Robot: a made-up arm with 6 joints.
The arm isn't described. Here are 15 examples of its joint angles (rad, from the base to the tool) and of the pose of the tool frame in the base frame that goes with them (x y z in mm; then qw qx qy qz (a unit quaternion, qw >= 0)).
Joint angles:
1: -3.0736 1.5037 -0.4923 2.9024 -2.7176 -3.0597
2: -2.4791 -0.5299 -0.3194 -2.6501 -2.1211 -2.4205
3: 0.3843 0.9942 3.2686 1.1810 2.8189 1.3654
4: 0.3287 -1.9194 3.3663 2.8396 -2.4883 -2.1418
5: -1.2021 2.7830 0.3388 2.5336 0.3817 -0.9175
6: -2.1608 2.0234 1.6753 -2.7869 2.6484 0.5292
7: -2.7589 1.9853 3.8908 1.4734 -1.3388 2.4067
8: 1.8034 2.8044 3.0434 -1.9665 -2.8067 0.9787
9: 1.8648 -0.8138 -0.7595 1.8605 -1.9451 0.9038
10: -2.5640 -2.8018 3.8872 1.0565 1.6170 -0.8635
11: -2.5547 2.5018 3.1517 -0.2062 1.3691 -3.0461
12: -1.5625 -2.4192 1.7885 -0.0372 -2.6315 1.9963
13: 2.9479 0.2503 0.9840 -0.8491 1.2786 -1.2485
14: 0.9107 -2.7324 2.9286 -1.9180 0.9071 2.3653
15: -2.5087 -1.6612 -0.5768 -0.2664 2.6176 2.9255
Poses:
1: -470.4 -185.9 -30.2 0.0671 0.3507 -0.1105 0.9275
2: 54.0 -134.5 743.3 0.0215 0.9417 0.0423 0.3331
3: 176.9 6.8 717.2 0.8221 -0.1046 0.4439 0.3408
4: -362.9 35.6 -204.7 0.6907 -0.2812 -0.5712 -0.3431
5: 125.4 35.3 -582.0 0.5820 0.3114 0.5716 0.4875
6: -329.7 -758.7 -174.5 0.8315 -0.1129 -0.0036 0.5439
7: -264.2 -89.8 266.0 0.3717 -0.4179 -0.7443 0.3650
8: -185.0 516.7 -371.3 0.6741 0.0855 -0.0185 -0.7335
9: -12.4 -114.7 814.0 0.3922 -0.9100 -0.0005 -0.1348
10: -85.6 37.0 -51.1 0.7114 -0.5748 0.0218 -0.4038
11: -609.0 -219.3 -52.4 0.7830 0.0812 -0.5327 0.3107
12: -162.4 548.1 -477.5 0.1609 0.6951 -0.1544 0.6834
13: -438.1 192.3 940.7 0.3425 -0.7448 -0.5374 -0.1978
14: -75.1 -9.1 -603.1 0.8118 -0.4889 0.3103 0.0747
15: 225.9 354.8 460.9 0.8890 -0.0774 0.2722 0.3601
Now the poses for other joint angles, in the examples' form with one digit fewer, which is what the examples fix.
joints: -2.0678 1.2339 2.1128 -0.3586 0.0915 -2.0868
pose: -513 -635 653 0.522 0.279 -0.805 -0.034
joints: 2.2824 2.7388 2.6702 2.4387 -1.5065 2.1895
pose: -458 347 -214 0.155 0.826 0.215 0.497
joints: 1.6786 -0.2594 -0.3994 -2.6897 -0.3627 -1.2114
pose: -159 148 695 0.292 -0.534 -0.756 0.239
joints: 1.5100 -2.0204 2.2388 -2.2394 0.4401 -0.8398
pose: -145 -773 -250 0.733 0.333 0.227 -0.549
